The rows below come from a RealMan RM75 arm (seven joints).
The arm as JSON. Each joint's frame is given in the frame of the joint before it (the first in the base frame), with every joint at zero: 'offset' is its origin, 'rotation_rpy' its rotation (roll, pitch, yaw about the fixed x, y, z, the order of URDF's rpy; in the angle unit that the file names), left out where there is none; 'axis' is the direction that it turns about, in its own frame. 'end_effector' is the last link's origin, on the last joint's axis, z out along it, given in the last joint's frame.
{
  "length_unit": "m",
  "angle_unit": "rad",
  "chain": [
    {
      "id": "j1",
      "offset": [
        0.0,
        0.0,
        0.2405
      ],
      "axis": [
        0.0,
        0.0,
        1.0
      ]
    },
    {
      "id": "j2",
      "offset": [
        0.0,
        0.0,
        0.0
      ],
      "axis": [
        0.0,
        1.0,
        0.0
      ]
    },
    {
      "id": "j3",
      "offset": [
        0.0,
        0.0,
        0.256
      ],
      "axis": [
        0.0,
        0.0,
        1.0
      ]
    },
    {
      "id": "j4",
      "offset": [
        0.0,
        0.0,
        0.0
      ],
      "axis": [
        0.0,
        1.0,
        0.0
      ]
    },
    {
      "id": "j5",
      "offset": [
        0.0,
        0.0,
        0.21
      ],
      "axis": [
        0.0,
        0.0,
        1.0
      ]
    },
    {
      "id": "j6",
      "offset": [
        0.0,
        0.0,
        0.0
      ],
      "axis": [
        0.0,
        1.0,
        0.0
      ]
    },
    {
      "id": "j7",
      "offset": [
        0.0,
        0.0,
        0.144
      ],
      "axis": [
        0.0,
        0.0,
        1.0
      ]
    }
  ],
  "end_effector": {
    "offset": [
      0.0,
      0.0,
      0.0
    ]
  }
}
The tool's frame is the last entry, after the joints.
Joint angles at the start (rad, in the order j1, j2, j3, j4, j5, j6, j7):
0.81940, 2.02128, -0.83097, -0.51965, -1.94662, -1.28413, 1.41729
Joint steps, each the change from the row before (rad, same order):
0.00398, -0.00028, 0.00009, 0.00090, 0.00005, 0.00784, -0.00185
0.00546, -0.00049, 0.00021, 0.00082, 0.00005, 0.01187, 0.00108
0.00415, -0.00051, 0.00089, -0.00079, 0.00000, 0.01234, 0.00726
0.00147, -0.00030, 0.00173, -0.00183, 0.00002, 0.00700, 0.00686
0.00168, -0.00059, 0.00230, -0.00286, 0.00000, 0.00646, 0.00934
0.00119, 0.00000, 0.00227, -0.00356, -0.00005, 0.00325, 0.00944
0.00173, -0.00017, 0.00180, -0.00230, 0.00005, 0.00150, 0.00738
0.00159, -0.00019, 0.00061, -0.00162, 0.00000, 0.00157, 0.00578
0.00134, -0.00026, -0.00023, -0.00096, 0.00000, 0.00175, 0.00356
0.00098, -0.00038, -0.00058, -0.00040, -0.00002, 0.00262, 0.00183
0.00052, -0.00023, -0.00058, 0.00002, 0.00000, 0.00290, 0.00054
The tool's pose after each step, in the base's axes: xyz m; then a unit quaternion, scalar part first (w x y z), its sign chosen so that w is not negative. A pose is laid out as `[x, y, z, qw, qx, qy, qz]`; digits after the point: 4 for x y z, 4 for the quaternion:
[0.1868, 0.4166, -0.0131, 0.1609, -0.9571, 0.1466, 0.1911]
[0.1855, 0.4191, -0.0127, 0.1658, -0.9566, 0.1461, 0.1899]
[0.1846, 0.4216, -0.0118, 0.1711, -0.9554, 0.1487, 0.1892]
[0.1843, 0.4232, -0.0109, 0.1747, -0.9543, 0.1516, 0.1895]
[0.1837, 0.4249, -0.0096, 0.1784, -0.9529, 0.1552, 0.1901]
[0.1830, 0.4261, -0.0085, 0.1805, -0.9517, 0.1585, 0.1914]
[0.1821, 0.4270, -0.0077, 0.1816, -0.9508, 0.1607, 0.1926]
[0.1814, 0.4278, -0.0072, 0.1823, -0.9503, 0.1623, 0.1933]
[0.1808, 0.4284, -0.0069, 0.1830, -0.9500, 0.1631, 0.1934]
[0.1806, 0.4289, -0.0066, 0.1840, -0.9498, 0.1635, 0.1930]
[0.1806, 0.4294, -0.0065, 0.1852, -0.9497, 0.1636, 0.1925]

